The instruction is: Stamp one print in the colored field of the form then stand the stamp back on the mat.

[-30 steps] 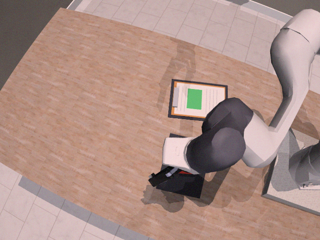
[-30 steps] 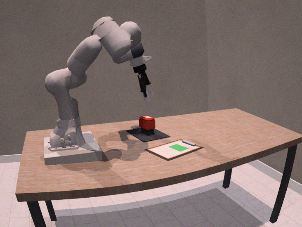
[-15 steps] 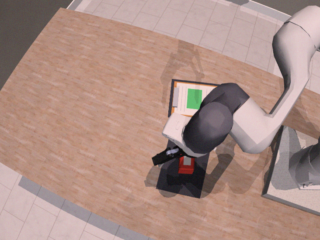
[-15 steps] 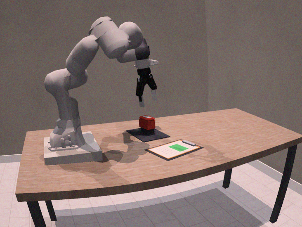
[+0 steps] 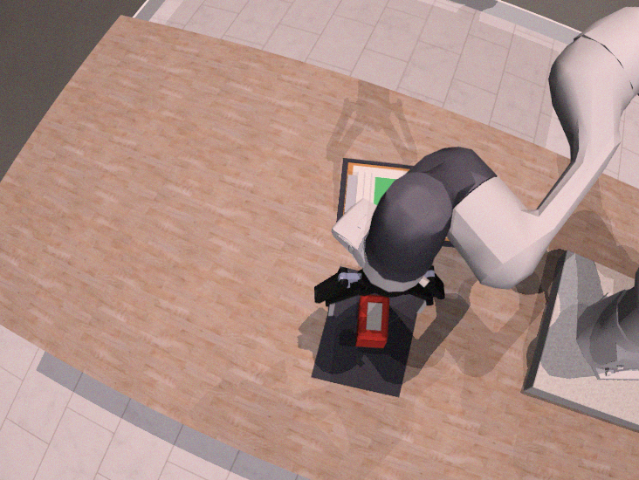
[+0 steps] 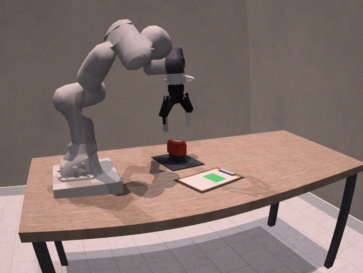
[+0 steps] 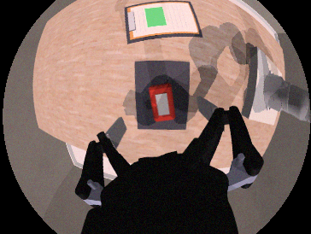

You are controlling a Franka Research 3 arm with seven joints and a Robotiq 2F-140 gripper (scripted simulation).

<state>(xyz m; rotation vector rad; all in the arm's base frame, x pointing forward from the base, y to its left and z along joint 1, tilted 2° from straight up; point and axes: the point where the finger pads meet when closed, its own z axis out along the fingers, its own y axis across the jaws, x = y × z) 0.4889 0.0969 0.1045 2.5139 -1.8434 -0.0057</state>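
My hand is 120 mm above the red stamp. Also, from my hand: clipboard 20 mm ahead, 290 mm to the right, 170 mm below; then dark mat 170 mm below.
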